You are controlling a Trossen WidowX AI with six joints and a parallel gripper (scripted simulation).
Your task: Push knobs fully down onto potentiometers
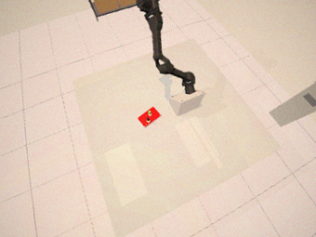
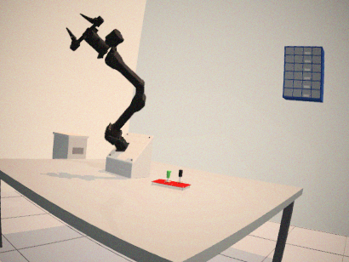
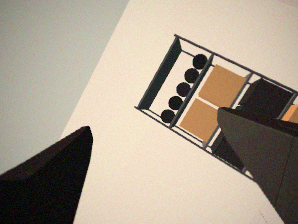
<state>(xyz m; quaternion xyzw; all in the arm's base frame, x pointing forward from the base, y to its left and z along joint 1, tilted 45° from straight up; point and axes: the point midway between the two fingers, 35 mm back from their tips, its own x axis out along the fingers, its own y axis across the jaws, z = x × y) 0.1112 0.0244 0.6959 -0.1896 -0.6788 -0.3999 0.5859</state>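
Now: the green knob 300 mm ahead of my gripper tip, 440 mm to the left of it and 620 mm below it. From my gripper tip the other things lie so: black knob 340 mm ahead, 480 mm to the left, 620 mm below.
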